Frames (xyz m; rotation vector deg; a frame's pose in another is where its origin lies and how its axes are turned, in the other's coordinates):
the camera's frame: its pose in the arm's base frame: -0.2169 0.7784 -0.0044 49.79 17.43 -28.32
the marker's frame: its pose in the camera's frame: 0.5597 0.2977 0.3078 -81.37 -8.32 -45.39
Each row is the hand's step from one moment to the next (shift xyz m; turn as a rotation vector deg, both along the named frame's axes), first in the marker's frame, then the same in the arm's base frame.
Working: the marker's frame: its pose in the arm's base frame: 0.4317 0.5364 0.1275 -41.03 42.02 -49.83

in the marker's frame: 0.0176 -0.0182 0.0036 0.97 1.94 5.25
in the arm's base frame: 0.0033 -0.0225 0.0118 5.41 1.34 1.09
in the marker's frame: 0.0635 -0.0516 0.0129 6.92 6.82 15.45
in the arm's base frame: 0.0176 -0.0747 0.0312 18.18 0.97 1.25
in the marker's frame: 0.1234 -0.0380 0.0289 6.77 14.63 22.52
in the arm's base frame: 0.0626 -0.1158 0.0134 26.93 6.39 -1.02
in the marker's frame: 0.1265 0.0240 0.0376 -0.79 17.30 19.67
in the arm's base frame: 0.0960 -0.0881 -0.0318 22.37 13.38 -2.70
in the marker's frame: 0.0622 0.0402 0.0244 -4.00 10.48 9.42
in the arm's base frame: 0.0634 -0.0289 -0.0349 9.99 10.51 -2.08
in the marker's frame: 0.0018 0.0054 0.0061 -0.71 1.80 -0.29
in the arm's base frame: 0.0079 0.0024 -0.0014 0.18 1.36 -1.40
